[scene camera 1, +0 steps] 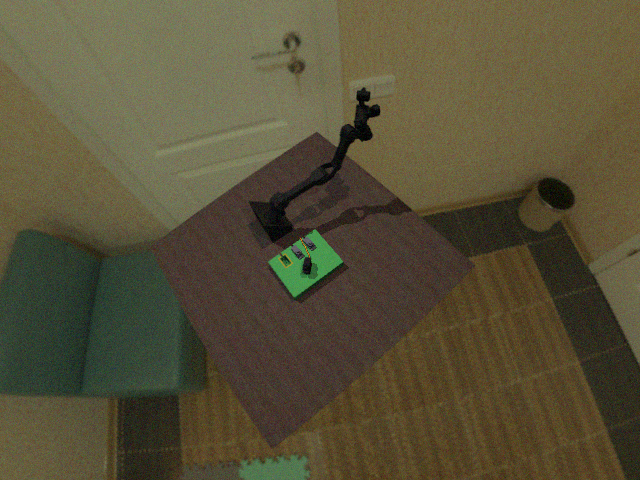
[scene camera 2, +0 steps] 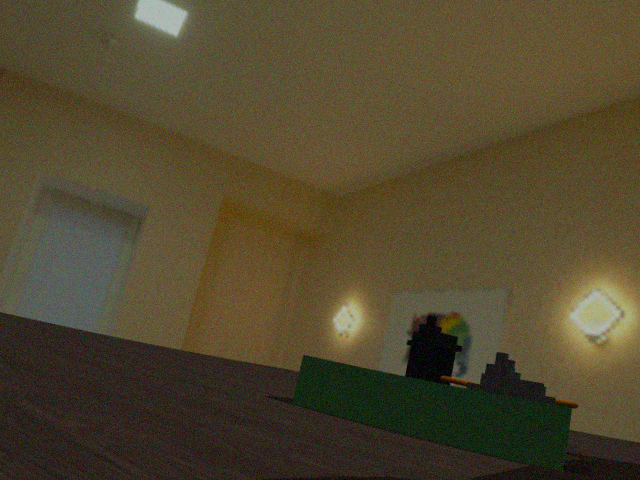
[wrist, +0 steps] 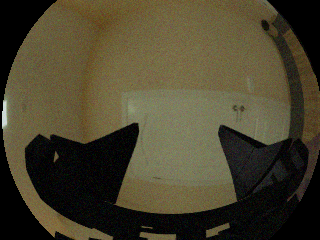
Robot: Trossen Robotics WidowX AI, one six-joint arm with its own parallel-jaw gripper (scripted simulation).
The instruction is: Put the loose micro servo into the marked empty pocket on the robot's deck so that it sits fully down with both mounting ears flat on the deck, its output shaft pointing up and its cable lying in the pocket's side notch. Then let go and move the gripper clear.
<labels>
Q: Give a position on a green deck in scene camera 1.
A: At 325, 261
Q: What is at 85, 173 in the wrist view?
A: My gripper.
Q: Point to a green deck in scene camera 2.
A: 415, 407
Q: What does my gripper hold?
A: Nothing.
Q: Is my gripper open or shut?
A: Open.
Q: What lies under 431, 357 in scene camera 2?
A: A micro servo.
</labels>
